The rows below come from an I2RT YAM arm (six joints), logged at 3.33 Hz.
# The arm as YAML. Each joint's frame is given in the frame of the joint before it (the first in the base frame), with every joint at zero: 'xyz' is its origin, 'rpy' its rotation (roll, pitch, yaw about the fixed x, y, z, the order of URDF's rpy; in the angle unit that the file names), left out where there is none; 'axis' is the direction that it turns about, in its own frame. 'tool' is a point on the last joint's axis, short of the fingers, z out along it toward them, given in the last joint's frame.
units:
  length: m
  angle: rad
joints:
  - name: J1
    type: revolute
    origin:
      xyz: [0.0, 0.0, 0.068]
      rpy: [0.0, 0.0, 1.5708]
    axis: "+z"
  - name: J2
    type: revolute
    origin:
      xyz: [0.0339, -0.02, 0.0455]
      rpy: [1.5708, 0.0, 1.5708]
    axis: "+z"
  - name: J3
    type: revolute
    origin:
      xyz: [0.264, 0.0, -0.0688]
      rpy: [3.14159, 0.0, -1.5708]
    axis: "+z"
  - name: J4
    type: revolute
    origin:
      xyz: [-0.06, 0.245, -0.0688]
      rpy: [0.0, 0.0, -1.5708]
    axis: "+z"
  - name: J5
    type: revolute
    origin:
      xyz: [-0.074, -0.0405, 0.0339]
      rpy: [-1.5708, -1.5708, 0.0]
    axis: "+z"
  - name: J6
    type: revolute
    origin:
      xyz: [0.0, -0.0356, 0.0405]
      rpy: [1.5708, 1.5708, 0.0]
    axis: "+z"
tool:
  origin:
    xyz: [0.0, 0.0, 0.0]
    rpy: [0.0, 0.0, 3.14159]
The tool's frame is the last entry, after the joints.
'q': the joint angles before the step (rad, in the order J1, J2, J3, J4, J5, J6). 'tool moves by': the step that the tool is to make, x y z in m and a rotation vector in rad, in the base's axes. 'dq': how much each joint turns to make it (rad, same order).
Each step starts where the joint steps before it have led.
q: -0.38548, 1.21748, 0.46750, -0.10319, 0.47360, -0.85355
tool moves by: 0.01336, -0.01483, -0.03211, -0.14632, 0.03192, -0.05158
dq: -0.02021, 0.21018, -0.05111, 0.33492, 0.12895, -0.09078
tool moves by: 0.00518, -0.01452, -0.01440, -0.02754, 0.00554, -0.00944
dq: -0.04653, 0.11558, 0.00000, 0.15295, -0.00800, -0.05493
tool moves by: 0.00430, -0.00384, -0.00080, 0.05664, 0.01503, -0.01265
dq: -0.00955, 0.01872, 0.04348, -0.08541, -0.02863, 0.04043
